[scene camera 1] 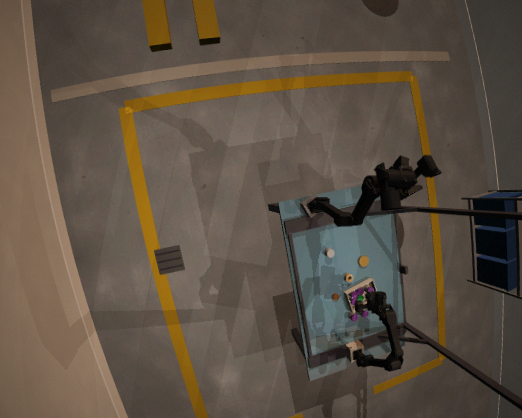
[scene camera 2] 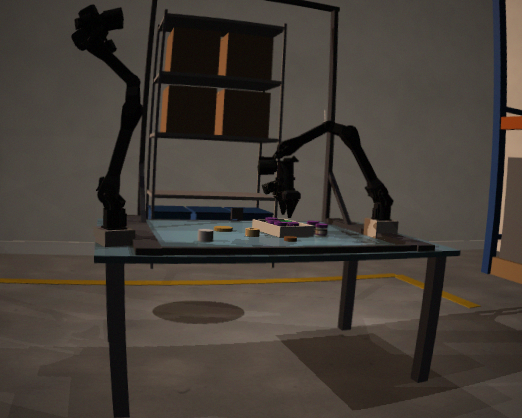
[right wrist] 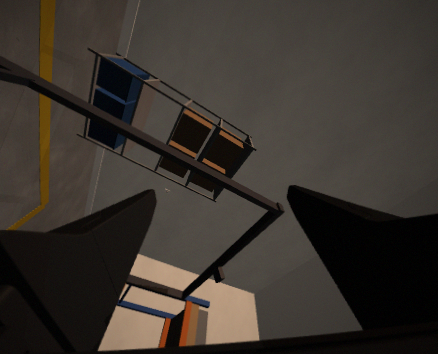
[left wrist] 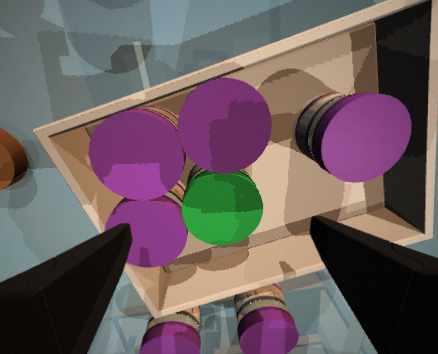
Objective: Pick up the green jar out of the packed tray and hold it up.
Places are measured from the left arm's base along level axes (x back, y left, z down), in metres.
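Where they show: left gripper, between the fingertips: (scene camera 1: 362,299) (scene camera 2: 286,216) (left wrist: 222,227); right gripper, between the fingertips: (scene camera 1: 431,179) (right wrist: 223,193); left arm's base, origin of its link: (scene camera 1: 357,354) (scene camera 2: 381,219); right arm's base, origin of its link: (scene camera 1: 313,206) (scene camera 2: 114,228).
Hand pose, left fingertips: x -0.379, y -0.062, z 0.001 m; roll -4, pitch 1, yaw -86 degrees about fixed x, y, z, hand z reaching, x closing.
Things, the pixels of their top centre, and the offset from my left fingertips.
- green jar, centre of its top: (left wrist: 222,211) (scene camera 2: 286,220) (scene camera 1: 360,298) dx +0.001, dy -0.001, dz +0.017 m
- beige tray, centre of its top: (left wrist: 262,192) (scene camera 2: 282,222) (scene camera 1: 363,296) dx -0.004, dy -0.026, dz +0.027 m
- purple-lidded jar, centre of its top: (left wrist: 365,141) dx -0.031, dy -0.079, dz +0.017 m
- grey cylinder, centre of its top: (scene camera 2: 205,230) (scene camera 1: 330,253) dx -0.331, dy +0.164, dz +0.031 m
- yellow disc, centre of its top: (scene camera 2: 223,227) (scene camera 1: 364,261) dx -0.222, dy -0.069, dz +0.054 m
- tan piece, centre of its top: (scene camera 2: 252,228) dx -0.142, dy +0.051, dz +0.041 m
- orange-brown piece, centre of its top: (scene camera 2: 290,237) (scene camera 1: 336,297) dx -0.033, dy +0.151, dz +0.054 m
The green jar (scene camera 1: 360,298) (scene camera 2: 286,220) (left wrist: 222,207) is in the beige tray (scene camera 2: 270,229) (left wrist: 300,255), with its lid up. Purple-lidded jars (left wrist: 225,125) (left wrist: 136,154) (left wrist: 146,232) crowd its upper and left sides in the left wrist view. Another purple-lidded jar (left wrist: 366,136) leans farther right in the tray. My left gripper (scene camera 2: 288,214) (left wrist: 222,227) is open and empty above the tray, pointing down. In the left wrist view its fingertips lie to either side of the green lid. My right gripper (right wrist: 223,193) is open and empty, raised high away from the table.
Two purple-lidded jars (left wrist: 170,337) (left wrist: 267,330) stand outside the tray's lower edge in the left wrist view. A grey cylinder (scene camera 1: 329,253) (scene camera 2: 205,235), a yellow disc (scene camera 1: 364,261) (scene camera 2: 223,229), a tan piece (scene camera 2: 252,232) and an orange-brown piece (scene camera 1: 335,297) (scene camera 2: 290,239) (left wrist: 10,160) are on the table.
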